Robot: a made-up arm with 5 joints.
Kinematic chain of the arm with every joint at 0, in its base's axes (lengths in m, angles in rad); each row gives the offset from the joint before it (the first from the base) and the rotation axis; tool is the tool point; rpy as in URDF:
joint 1: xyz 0.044 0 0.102 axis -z
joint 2: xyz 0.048 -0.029 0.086 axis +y
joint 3: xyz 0.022 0 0.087 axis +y
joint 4: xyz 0.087 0 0.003 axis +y
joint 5: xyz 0.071 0.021 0 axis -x
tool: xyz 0 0 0 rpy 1.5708 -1.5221 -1.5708
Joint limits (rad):
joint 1: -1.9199..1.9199
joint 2: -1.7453..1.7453
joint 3: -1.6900..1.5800
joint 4: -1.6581..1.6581
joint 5: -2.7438..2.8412
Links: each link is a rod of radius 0.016 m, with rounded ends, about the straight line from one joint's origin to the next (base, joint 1, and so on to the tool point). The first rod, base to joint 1, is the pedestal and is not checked.
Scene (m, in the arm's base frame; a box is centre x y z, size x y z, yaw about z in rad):
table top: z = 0
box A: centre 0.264 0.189 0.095 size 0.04 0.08 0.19 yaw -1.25
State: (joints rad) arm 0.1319 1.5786 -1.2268 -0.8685 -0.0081
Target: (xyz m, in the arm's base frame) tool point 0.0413 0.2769 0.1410
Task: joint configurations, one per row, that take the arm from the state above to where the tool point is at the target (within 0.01 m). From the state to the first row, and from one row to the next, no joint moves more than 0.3 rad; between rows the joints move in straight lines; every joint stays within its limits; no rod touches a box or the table.
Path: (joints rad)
1: -0.1037 1.4395 -1.2677 -0.9129 -0.2251
2: -0.3393 1.3004 -1.3085 -0.9574 -0.4421
3: -0.5748 1.1613 -1.3494 -1.0018 -0.6591
4: -0.8104 1.0221 -1.3903 -1.0463 -0.8761
5: -1.0768 1.2395 -1.3160 -0.9787 -0.5867
6: -1.3431 1.4569 -1.2418 -0.9111 -0.2974
7: -1.6094 1.6742 -1.1675 -0.8435 -0.0081

